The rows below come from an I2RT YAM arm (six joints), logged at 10 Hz.
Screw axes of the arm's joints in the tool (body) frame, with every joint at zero. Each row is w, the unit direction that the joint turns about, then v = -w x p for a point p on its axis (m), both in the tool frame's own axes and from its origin. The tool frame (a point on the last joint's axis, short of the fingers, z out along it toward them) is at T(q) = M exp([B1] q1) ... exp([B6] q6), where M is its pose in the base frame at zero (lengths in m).
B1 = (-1, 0, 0, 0, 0.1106, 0)
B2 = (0, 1, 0, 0.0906, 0, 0.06)
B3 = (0, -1, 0, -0.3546, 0, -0.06)
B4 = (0, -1, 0, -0.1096, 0, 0)
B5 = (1, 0, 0, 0, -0.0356, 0)
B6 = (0, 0, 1, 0, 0, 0)
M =
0 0 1 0.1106
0 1 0 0
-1 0 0 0.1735
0 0 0 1
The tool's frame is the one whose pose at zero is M.
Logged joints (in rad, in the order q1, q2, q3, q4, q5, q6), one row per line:
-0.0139, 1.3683, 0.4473, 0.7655, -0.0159, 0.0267
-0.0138, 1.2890, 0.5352, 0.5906, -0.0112, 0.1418
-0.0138, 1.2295, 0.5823, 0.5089, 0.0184, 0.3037
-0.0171, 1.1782, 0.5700, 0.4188, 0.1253, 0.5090
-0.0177, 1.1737, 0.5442, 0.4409, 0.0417, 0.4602
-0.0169, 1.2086, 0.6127, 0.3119, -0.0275, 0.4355
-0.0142, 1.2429, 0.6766, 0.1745, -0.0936, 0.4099
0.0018, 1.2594, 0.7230, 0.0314, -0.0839, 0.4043
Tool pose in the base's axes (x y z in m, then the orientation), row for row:
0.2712, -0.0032, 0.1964, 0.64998, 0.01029, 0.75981, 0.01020
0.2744, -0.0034, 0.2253, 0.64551, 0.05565, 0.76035, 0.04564
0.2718, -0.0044, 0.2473, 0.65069, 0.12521, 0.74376, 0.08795
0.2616, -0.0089, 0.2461, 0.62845, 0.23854, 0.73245, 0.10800
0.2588, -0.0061, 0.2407, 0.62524, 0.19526, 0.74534, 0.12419
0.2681, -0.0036, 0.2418, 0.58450, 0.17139, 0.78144, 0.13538
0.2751, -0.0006, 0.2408, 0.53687, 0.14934, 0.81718, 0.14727
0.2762, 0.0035, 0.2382, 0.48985, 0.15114, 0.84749, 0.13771
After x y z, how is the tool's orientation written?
As a quaternion, w x y z.
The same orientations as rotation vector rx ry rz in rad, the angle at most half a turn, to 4 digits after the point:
0.0234, 1.7262, 0.0232
0.1267, 1.7305, 0.1039
0.2844, 1.6892, 0.1998
0.5466, 1.6784, 0.2475
0.4480, 1.7102, 0.2850
0.3999, 1.8232, 0.3159
0.3555, 1.9451, 0.3505
0.3671, 2.0587, 0.3345

